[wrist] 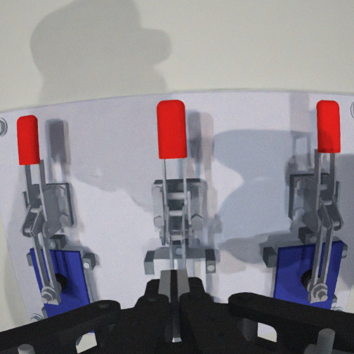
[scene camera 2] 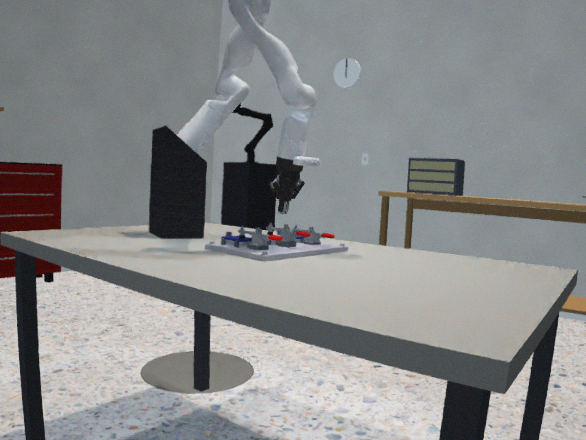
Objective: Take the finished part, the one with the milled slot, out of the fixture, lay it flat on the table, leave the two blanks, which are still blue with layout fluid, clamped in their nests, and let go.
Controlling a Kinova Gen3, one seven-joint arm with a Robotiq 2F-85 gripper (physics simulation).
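Frame: origin at the arm's base, x left, y back, z up, level; metres.
Seen in the pictures: gripper, fingertip midpoint: [scene camera 2: 282, 213]; arm's base, link origin: [scene camera 2: 182, 150].
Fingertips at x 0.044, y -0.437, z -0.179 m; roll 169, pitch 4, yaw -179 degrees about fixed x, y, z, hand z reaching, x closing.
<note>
Pixels of each thing's top centre, then the offset from my fingertips to it. "*": a spot on its surface instead. Level surfaces: height alone.
- middle clamp's red handle, surface spot: [scene camera 2: 303, 233] * dx -0.006, dy -0.088, dz -0.046 m
- pale fixture plate, top centre: [scene camera 2: 279, 245] dx +0.000, dy +0.007, dz -0.090 m
- table, surface height: dz -0.105 m
The finished part [wrist: 161, 265] shows as a pale strip in the middle nest, mostly hidden by my fingers; its slot cannot be seen. The middle clamp's red handle [scene camera 2: 303, 233] [wrist: 171, 130] lies down, pointing away from the nest, and its arm reaches over the part. One blue blank [scene camera 2: 300, 237] [wrist: 74, 267] sits in the left nest of the wrist view, the other blue blank [scene camera 2: 234, 239] [wrist: 290, 270] in the right nest, each under a clamp arm with its red handle down. My gripper [scene camera 2: 283, 212] [wrist: 174, 285] is shut and empty, above the fixture near the middle nest.
The pale fixture plate [scene camera 2: 267, 257] [wrist: 115, 215] lies on the table [scene camera 2: 400, 295]. The left clamp's handle [wrist: 28, 140] and the right clamp's handle [wrist: 328, 126] stand out beyond their nests. The black arm pedestal [scene camera 2: 177, 195] is at the table's back left.
</note>
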